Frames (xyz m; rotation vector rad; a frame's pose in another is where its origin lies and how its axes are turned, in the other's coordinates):
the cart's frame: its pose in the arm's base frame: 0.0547 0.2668 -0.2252 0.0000 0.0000 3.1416
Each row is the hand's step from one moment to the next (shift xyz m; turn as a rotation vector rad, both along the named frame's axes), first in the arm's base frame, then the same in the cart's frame.
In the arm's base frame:
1: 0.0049 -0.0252 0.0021 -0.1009 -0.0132 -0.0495
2: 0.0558 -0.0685 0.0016 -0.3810 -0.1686 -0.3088
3: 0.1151 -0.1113 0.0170 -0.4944 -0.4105 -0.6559
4: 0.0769 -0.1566 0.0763 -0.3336 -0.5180 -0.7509
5: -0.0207 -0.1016 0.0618 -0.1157 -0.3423 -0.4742
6: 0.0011 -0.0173 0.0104 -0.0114 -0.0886 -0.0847
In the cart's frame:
1: -0.0049 0.0252 0.0021 0.1009 0.0132 -0.0495
2: -0.0558 0.0685 0.0016 0.3810 0.1686 -0.3088
3: -0.1151 0.1113 0.0170 0.4944 0.4105 -0.6559
4: -0.0769 0.1566 0.0763 0.3336 0.5180 -0.7509
5: 0.0207 0.1016 0.0618 0.1157 0.3423 -0.4742
6: -0.0011 0.0173 0.0104 0.0114 0.0886 -0.0847

